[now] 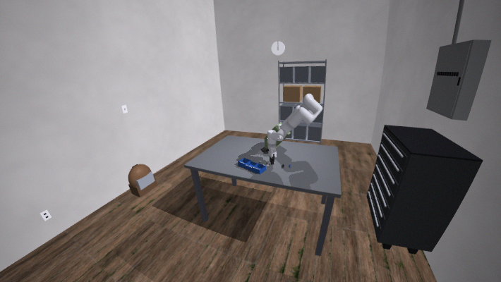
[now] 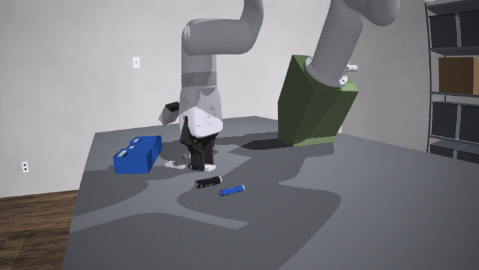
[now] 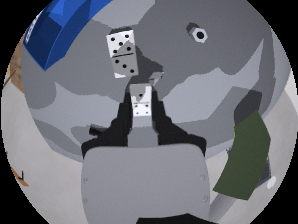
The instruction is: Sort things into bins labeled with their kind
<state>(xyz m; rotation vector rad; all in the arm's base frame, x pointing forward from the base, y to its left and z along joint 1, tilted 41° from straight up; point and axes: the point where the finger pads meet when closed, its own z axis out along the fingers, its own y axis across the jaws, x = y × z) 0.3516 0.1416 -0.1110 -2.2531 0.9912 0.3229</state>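
My gripper is now 20 mm above the white dotted piece. From my hand the other things lie so: small nut (20 mm ahead, 110 mm to the right, 20 mm below); then white domino (60 mm ahead, 40 mm to the right, 20 mm below); then black battery (10 mm ahead, 110 mm to the left, 20 mm below).
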